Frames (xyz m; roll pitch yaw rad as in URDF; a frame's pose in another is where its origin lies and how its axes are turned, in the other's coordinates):
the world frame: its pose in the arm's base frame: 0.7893 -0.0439 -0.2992 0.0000 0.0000 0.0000
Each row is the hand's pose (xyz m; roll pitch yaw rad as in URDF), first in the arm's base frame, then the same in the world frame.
Working: the arm's base frame: its pose in the world frame: -0.7893 0.0439 0.2992 0.0000 0.0000 0.0000

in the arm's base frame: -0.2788 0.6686 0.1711 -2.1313 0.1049 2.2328
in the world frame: -1.0681 0.7125 0.4703 -2.1313 0.1049 2.2328
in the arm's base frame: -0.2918 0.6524 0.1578 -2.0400 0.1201 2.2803
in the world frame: -1.0811 0.6963 0.4570 -2.0400 0.1201 2.2803
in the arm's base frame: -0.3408 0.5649 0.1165 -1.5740 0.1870 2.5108
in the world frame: -1.1301 0.6088 0.4157 -1.5740 0.1870 2.5108
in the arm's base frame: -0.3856 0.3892 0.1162 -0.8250 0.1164 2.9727
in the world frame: -1.1749 0.4331 0.4154 -0.8250 0.1164 2.9727
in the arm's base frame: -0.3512 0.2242 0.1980 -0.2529 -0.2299 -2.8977
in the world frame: -1.1405 0.2681 0.4972 -0.2529 -0.2299 -2.8977
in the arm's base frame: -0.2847 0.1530 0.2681 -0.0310 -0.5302 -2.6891
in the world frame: -1.0740 0.1969 0.5673 -0.0310 -0.5302 -2.6891
